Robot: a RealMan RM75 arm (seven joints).
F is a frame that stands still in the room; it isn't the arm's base.
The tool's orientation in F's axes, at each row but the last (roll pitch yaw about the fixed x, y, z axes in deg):
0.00, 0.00, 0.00
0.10, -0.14, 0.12
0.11, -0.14, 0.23
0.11, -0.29, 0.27
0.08, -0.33, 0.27
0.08, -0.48, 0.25
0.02, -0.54, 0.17
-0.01, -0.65, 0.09
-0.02, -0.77, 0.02
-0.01, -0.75, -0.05
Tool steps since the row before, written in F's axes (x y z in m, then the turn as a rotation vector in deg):
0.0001, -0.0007, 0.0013, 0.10, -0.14, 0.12
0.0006, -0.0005, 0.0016, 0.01, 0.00, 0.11
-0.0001, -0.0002, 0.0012, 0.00, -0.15, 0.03
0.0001, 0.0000, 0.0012, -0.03, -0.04, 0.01
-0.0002, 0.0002, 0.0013, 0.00, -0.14, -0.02
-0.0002, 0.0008, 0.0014, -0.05, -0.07, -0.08
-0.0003, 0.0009, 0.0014, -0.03, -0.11, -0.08
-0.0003, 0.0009, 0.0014, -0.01, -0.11, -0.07
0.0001, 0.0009, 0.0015, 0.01, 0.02, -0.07
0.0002, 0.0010, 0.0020, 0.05, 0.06, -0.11
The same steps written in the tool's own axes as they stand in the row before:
0.0001, -0.0007, 0.0013, 0.10, -0.14, 0.12
0.0006, -0.0005, 0.0016, 0.01, 0.00, 0.11
-0.0001, -0.0002, 0.0012, 0.00, -0.15, 0.03
0.0001, 0.0000, 0.0012, -0.03, -0.04, 0.01
-0.0002, 0.0002, 0.0013, 0.00, -0.14, -0.02
-0.0002, 0.0008, 0.0014, -0.05, -0.07, -0.08
-0.0003, 0.0009, 0.0014, -0.03, -0.11, -0.08
-0.0003, 0.0009, 0.0014, -0.01, -0.11, -0.07
0.0001, 0.0009, 0.0015, 0.01, 0.02, -0.07
0.0002, 0.0010, 0.0020, 0.05, 0.06, -0.11

